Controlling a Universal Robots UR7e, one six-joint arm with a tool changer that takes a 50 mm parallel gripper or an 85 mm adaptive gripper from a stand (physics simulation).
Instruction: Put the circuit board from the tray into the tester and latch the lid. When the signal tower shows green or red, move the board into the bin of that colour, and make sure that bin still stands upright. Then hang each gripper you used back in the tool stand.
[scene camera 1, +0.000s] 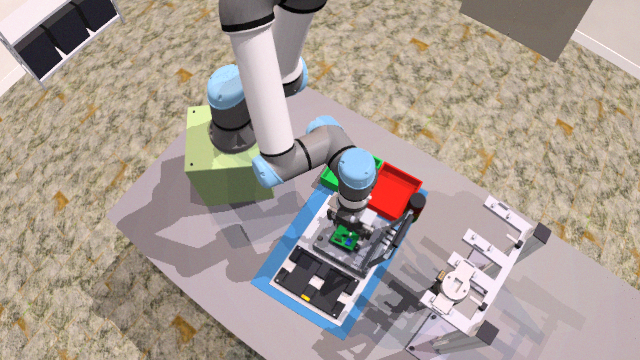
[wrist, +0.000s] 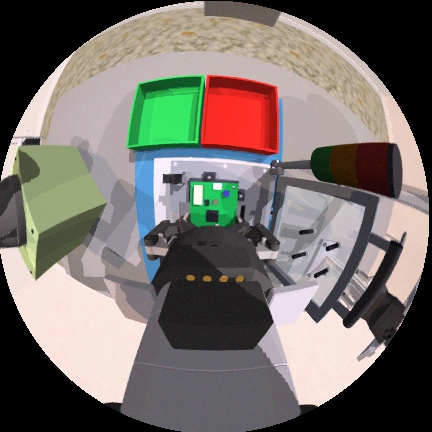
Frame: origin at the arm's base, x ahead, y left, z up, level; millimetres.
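Seen in the pictures: arm's base at its link origin: (scene camera 1: 234, 132).
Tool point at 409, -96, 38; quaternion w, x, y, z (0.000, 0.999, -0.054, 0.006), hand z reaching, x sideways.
Offsets run from my tool point to a thing's top centre, as dx, dy, dz. "pt": to the spot under its first point.
The green circuit board {+2, +5, -163} (scene camera 1: 345, 238) (wrist: 214, 200) is held level between the fingertips of my gripper (scene camera 1: 351, 232) (wrist: 214, 220), which is shut on it. The board is over the bed of the tester (scene camera 1: 324, 248) (wrist: 257, 181); the gap below it cannot be judged. The tester's lid {pt +134, +41, -27} (wrist: 368, 220) stands open at the right in the wrist view. The black tray {pt -103, -147, -245} (scene camera 1: 296, 267) lies at the tester's front with no board in it. The signal tower {pt +150, +79, -5} (scene camera 1: 417, 202) (wrist: 355, 169) shows dark green, amber and red segments, none clearly lit. The green bin {-76, +217, -217} (scene camera 1: 328, 178) (wrist: 167, 117) and red bin {+73, +197, -217} (scene camera 1: 392, 192) (wrist: 240, 117) stand upright.
The tool stand (scene camera 1: 500, 281) is on the right of the table, with another tool {+286, -123, +96} (scene camera 1: 455, 286) hanging in its near bay. The raised lid, its handle and the signal tower stand close to the arm's right. A green robot pedestal (scene camera 1: 227, 185) (wrist: 65, 200) is at the left.
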